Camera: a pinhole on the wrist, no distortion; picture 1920 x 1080 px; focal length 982.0 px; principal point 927.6 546.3 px. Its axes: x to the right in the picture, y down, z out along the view. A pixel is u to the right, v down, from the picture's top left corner.
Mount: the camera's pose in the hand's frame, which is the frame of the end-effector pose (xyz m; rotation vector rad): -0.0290 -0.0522 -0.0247 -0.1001 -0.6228 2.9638
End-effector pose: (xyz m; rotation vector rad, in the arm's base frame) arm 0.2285 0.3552 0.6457 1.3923 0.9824 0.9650
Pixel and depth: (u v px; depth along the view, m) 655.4 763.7 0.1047
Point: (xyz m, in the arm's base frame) 0.2801 0.3280 0.5245
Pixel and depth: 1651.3 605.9 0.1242
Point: 0.2608 0.2077 0.5427
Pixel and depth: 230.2 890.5 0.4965
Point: 0.6492 0.4978 0.1840
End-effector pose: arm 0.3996 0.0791 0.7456 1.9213 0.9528 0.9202
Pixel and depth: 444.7 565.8 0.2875
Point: 0.5889 0.1514 0.5001
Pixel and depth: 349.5 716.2 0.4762
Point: 0.7192 0.2673 0.3258
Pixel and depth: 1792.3 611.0 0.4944
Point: 0.4391 -0.3893 0.2524
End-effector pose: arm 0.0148 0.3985 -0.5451 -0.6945 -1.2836 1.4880
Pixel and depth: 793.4 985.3 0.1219
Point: 0.0139 0.3370 -0.3887
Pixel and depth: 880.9 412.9 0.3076
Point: -0.1734 0.2535 -0.3476
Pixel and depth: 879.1 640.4 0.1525
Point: -0.0305 0.3156 -0.4023
